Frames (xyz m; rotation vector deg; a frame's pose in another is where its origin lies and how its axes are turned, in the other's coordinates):
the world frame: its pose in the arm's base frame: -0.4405 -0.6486 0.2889 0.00 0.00 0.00
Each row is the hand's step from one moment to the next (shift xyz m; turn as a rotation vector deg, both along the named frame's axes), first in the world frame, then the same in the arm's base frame.
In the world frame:
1: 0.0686 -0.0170 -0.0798 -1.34 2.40 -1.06
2: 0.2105 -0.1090 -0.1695 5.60 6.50 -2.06
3: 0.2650 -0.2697 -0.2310 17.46 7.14 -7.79
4: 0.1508 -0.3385 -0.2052 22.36 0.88 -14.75
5: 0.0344 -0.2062 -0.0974 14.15 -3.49 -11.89
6: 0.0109 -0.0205 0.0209 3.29 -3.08 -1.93
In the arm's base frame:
1: 0.0686 -0.0170 -0.0798 -1.34 2.40 -1.06
2: 0.2105 -0.1090 -0.1695 5.60 6.50 -2.06
3: 0.2650 -0.2697 -0.2310 17.46 7.14 -7.79
4: 0.1508 -0.3385 -0.2052 22.36 0.88 -14.75
5: 0.0344 -0.2062 -0.0974 14.15 -3.49 -11.89
6: 0.0109 -0.0205 0.0209 3.29 -3.08 -1.93

